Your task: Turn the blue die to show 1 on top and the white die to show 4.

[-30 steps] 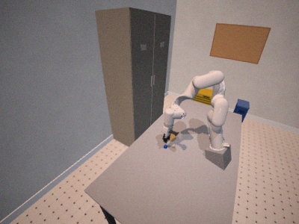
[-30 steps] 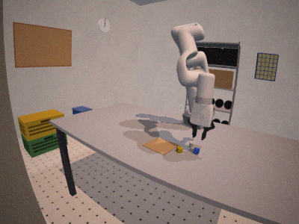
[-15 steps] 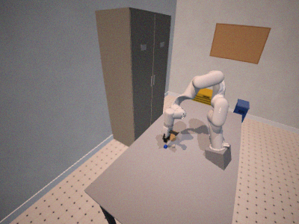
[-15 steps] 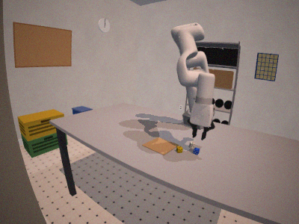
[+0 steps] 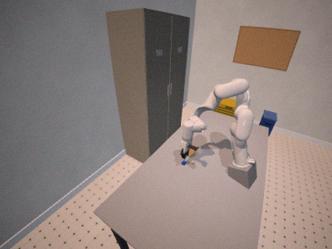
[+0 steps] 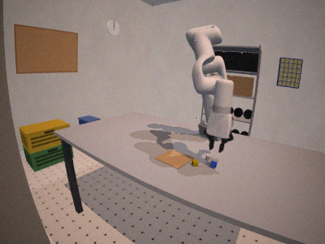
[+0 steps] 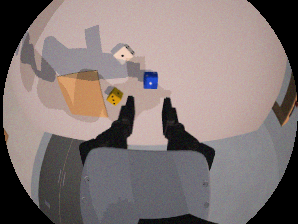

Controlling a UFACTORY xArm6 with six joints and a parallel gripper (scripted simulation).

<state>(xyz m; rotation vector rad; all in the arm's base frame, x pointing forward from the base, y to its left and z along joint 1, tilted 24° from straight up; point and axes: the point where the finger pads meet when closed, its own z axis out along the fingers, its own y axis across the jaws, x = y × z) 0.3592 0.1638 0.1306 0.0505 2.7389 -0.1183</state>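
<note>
Right now my hand is 90 mm above the blue die. The rest, counted from my hand: yellow die: 90 mm below, 80 mm to the right, 40 mm ahead; then tan mat: 180 mm to the right, 100 mm below, 40 mm ahead; then white die: 90 mm below, 50 mm behind, 40 mm to the right.
</note>
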